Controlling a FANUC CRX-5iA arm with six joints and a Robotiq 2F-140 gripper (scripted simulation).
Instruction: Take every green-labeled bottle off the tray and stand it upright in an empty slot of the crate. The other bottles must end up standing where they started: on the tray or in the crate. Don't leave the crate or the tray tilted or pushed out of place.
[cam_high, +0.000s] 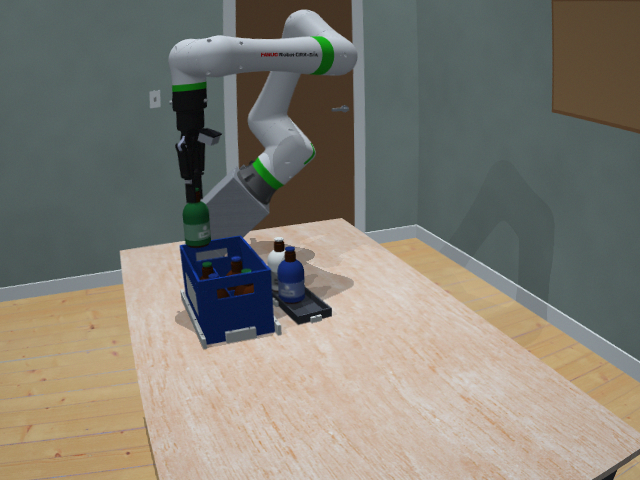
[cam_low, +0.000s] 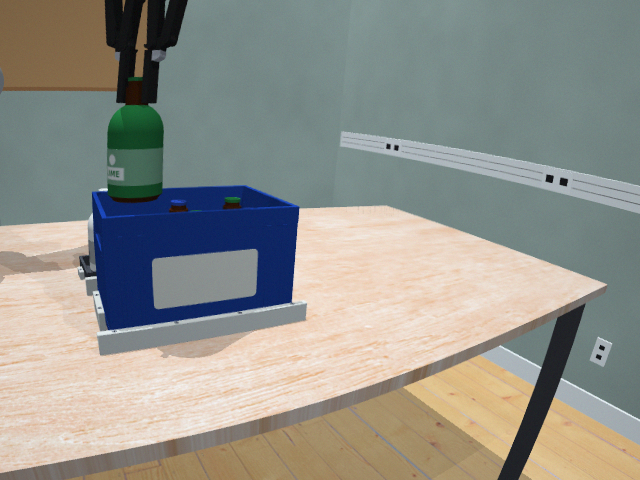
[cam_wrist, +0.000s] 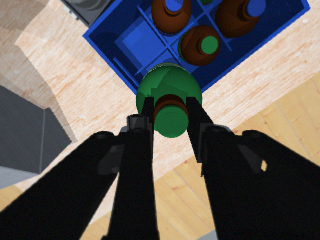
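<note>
Right now my hand is 80 mm above the green-labeled bottle. The rest, counted from my hand: white-labeled bottle 260 mm below, 230 mm to the left, 70 mm behind; blue-labeled bottle 260 mm below, 250 mm to the left, 20 mm ahead; blue crate 260 mm below, 80 mm ahead, 60 mm to the left.
</note>
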